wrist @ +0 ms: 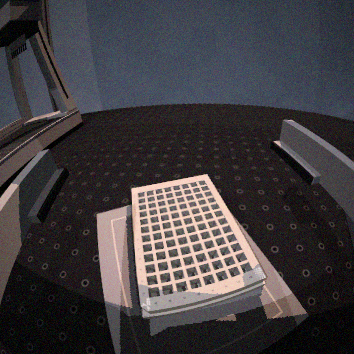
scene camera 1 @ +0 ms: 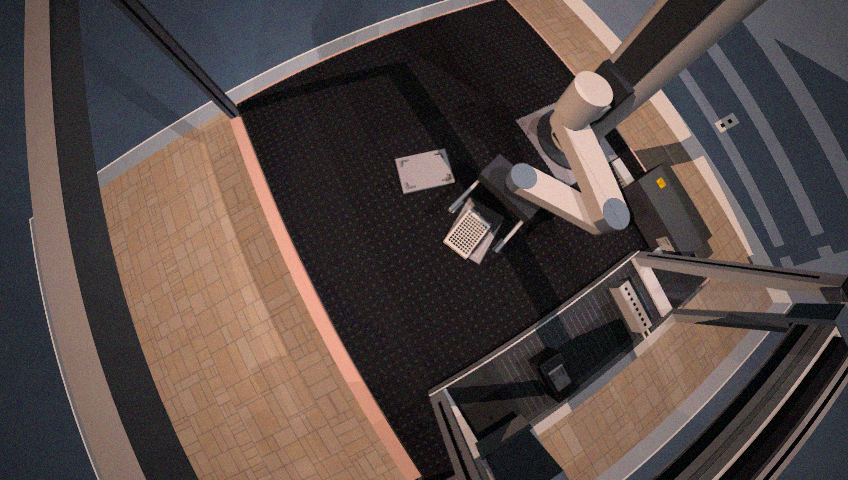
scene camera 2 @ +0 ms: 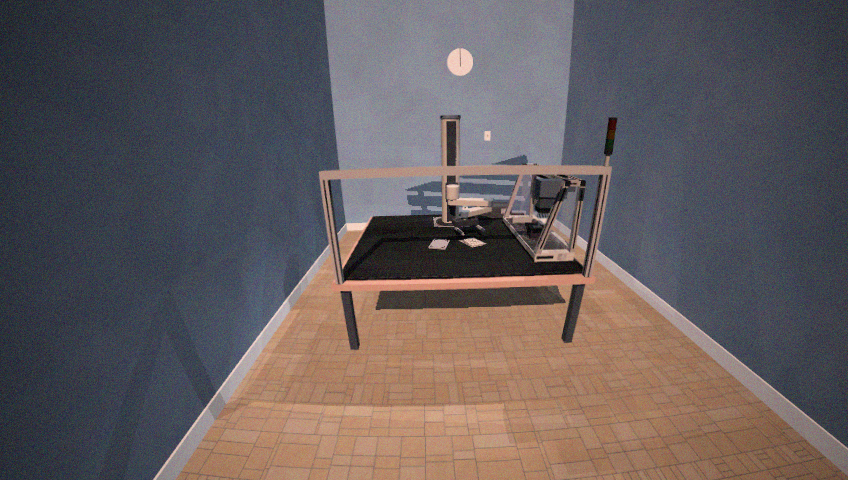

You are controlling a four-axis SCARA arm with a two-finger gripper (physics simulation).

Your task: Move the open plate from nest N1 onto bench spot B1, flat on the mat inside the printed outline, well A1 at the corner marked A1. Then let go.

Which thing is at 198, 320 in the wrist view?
A grey pad.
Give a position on a grey pad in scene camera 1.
At 489, 219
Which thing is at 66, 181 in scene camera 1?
A frame rail.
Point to a frame rail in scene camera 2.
489, 169
